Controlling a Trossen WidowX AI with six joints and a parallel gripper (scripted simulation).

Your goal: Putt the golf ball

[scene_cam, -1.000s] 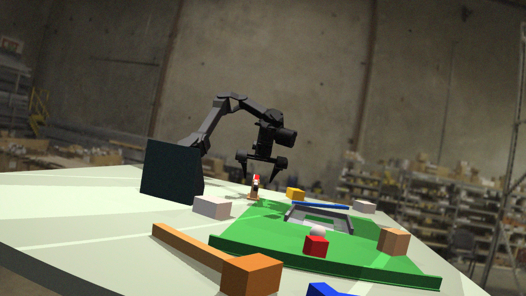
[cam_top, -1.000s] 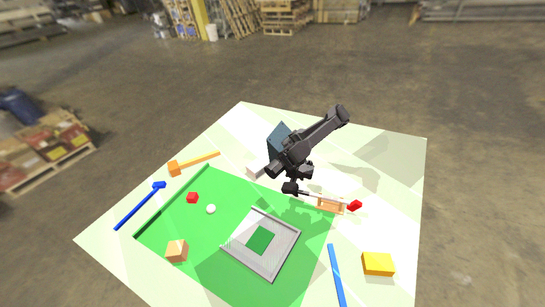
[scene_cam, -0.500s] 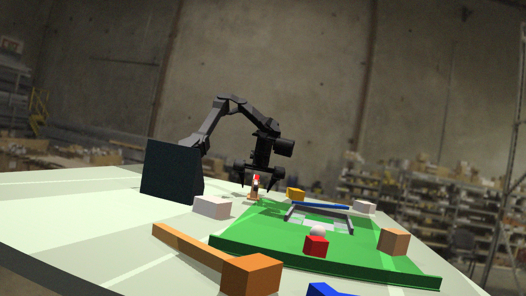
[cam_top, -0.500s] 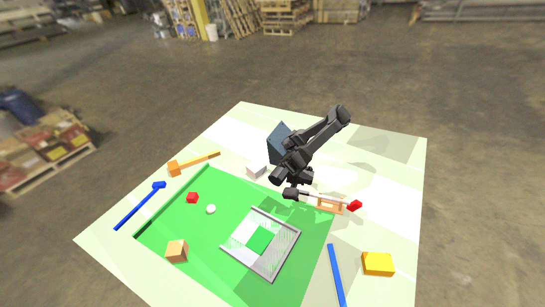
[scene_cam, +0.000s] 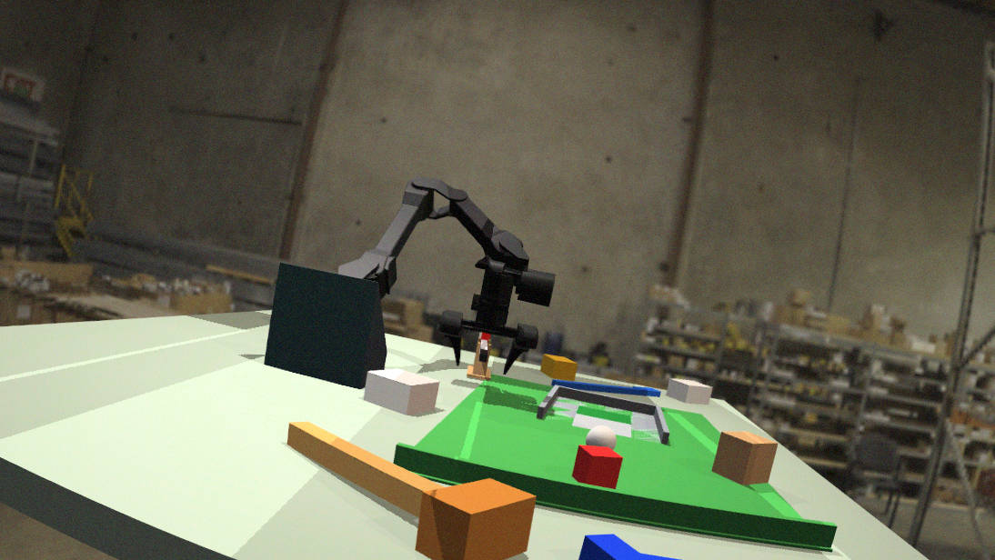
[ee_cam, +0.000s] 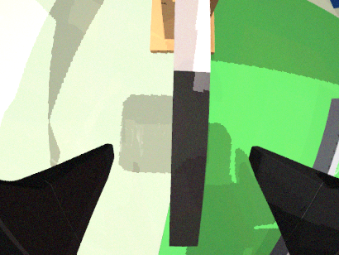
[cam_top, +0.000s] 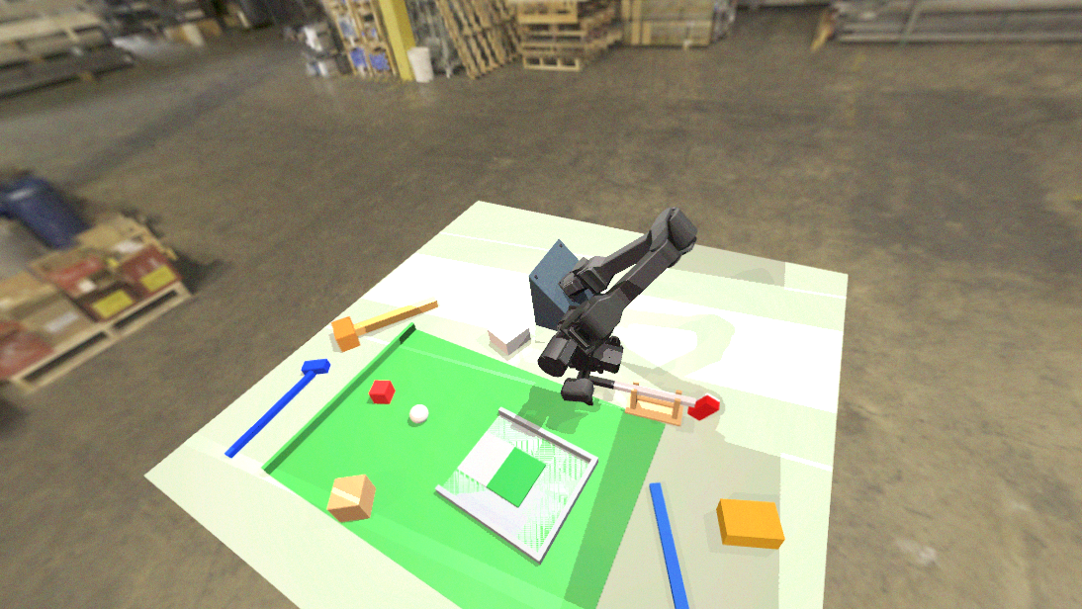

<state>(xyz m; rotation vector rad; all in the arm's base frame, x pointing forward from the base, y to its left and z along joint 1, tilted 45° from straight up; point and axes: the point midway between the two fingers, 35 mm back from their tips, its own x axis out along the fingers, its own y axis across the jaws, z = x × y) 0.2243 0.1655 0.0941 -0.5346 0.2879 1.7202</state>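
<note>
Now: gripper tip 3 cm past the red putter, 11 cm to the right of it and 2 cm below it. From my gripper tip the other things lie so: white golf ball: 25 cm ahead, 33 cm to the right, 1 cm below; wooden rack: 3 cm behind, 13 cm to the left; yellow block: 12 cm ahead, 36 cm to the left, 1 cm below.
</note>
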